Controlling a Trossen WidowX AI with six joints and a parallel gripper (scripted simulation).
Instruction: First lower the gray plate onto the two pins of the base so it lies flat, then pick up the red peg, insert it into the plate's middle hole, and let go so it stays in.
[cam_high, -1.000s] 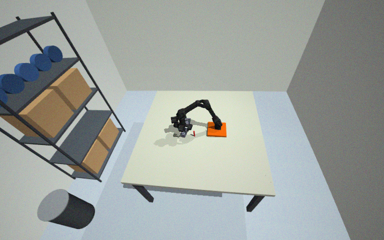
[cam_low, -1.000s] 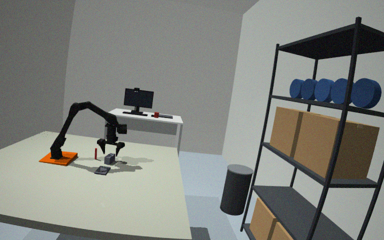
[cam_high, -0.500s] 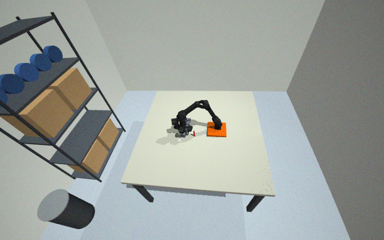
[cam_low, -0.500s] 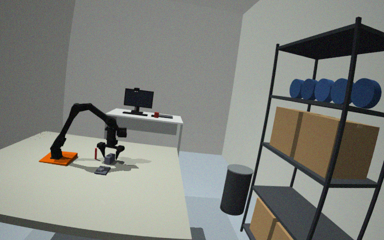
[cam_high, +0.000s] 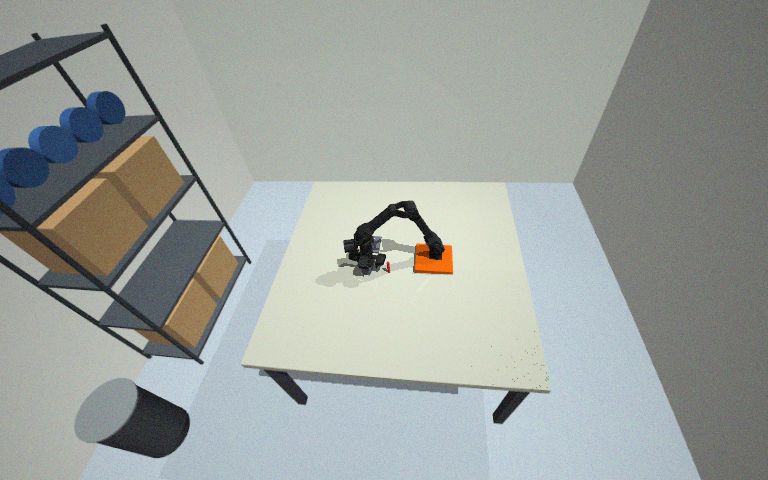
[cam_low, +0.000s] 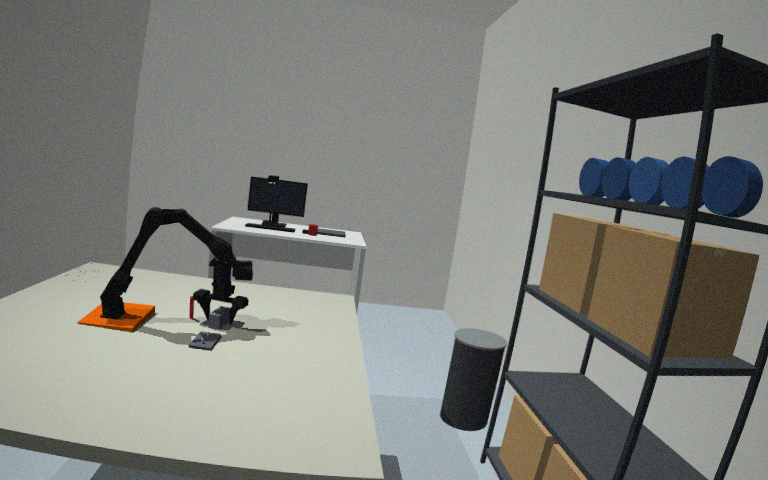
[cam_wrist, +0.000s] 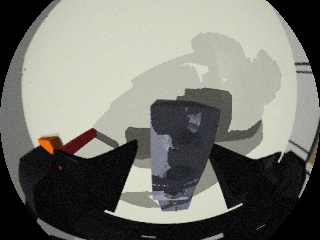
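The gray plate is 3 cm above my gripper tip. Round my gripper tip: red peg: 11 cm behind, 3 cm above, 2 cm to the left; then dark base: 16 cm to the right, 1 cm ahead.
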